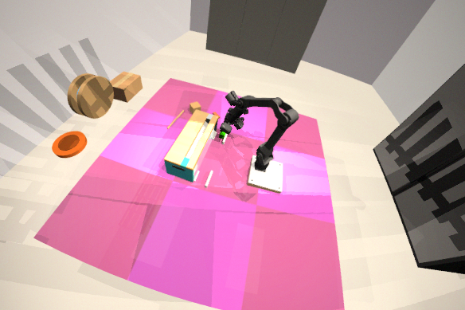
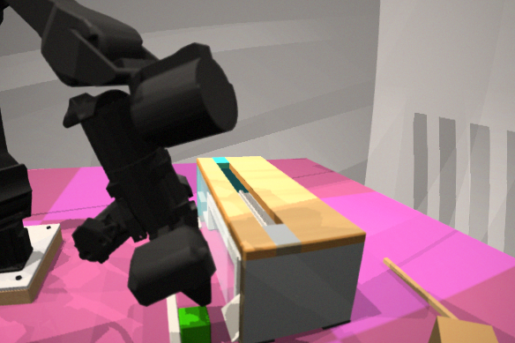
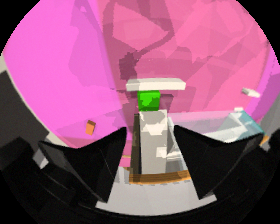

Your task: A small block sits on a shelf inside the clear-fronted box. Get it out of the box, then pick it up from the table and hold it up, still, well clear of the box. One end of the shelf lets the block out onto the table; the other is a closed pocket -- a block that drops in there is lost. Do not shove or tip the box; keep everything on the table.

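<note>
The green block is 60 mm below my gripper tip and 10 mm behind it. Also, from my gripper tip: box 160 mm to the left, 90 mm ahead, 10 mm below.
</note>
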